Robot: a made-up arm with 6 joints.
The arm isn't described. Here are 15 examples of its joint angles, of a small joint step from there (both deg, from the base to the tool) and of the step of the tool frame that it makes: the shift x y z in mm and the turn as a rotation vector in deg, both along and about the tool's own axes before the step.
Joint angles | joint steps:
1: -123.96 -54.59 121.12 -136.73 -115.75 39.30 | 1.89 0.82 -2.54 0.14 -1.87 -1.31
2: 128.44 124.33 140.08 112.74 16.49 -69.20 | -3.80 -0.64 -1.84 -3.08 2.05 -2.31
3: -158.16 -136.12 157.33 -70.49 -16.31 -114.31 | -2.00 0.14 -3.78 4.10 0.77 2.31
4: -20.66 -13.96 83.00 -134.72 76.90 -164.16 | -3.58 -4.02 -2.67 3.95 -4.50 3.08
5: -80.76 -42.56 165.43 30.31 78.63 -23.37 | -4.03 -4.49 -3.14 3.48 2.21 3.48
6: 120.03 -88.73 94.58 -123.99 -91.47 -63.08 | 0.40 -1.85 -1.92 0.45 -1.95 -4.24
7: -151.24 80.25 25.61 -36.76 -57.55 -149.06 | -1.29 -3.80 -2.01 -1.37 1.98 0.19
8: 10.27 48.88 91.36 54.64 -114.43 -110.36 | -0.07 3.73 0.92 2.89 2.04 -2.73
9: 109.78 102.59 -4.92 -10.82 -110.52 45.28 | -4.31 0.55 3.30 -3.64 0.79 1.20
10: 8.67 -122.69 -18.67 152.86 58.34 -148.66 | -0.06 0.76 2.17 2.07 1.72 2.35
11: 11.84 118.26 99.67 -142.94 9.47 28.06 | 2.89 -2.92 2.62 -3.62 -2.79 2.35
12: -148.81 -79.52 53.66 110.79 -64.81 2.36 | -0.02 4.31 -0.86 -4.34 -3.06 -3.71
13: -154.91 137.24 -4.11 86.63 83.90 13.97 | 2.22 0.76 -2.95 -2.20 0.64 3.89
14: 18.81 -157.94 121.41 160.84 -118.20 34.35 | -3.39 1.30 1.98 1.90 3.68 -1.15
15: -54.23 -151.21 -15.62 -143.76 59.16 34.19 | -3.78 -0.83 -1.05 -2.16 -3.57 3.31
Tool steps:
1: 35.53 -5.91 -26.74 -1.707 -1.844 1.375
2: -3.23 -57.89 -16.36 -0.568 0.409 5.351
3: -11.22 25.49 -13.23 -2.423 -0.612 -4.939
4: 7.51 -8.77 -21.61 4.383 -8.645 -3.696
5: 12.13 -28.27 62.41 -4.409 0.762 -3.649
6: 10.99 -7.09 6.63 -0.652 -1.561 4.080
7: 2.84 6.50 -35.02 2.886 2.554 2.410
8: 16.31 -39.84 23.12 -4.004 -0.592 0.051
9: 1.61 -14.17 -15.82 -4.032 -1.654 -8.175
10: 0.37 10.99 -2.93 3.100 0.215 -2.947
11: 72.76 -29.71 19.13 2.485 8.194 2.613
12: 21.58 68.35 20.08 -2.735 5.509 0.326
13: 26.86 13.00 10.02 1.244 0.813 0.371
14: 5.93 -3.82 0.74 -1.897 -2.271 -0.870
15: -4.31 -23.11 -22.43 4.330 4.882 -3.634
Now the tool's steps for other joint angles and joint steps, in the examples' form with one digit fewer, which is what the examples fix.
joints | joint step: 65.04 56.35 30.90 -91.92 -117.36 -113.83 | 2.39 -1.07 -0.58 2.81 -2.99 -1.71
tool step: -3.4 -7.9 23.7 -3.43 -5.99 1.30
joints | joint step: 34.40 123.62 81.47 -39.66 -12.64 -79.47 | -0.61 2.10 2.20 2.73 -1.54 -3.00
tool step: -11.9 10.3 -1.4 -0.07 -1.49 0.72
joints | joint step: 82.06 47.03 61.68 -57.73 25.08 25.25 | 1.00 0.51 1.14 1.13 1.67 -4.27
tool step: 9.9 0.4 3.9 -3.24 -0.68 2.79
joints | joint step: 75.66 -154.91 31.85 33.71 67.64 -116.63 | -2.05 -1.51 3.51 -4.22 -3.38 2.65
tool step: 10.8 3.7 37.7 -3.70 1.28 -3.40
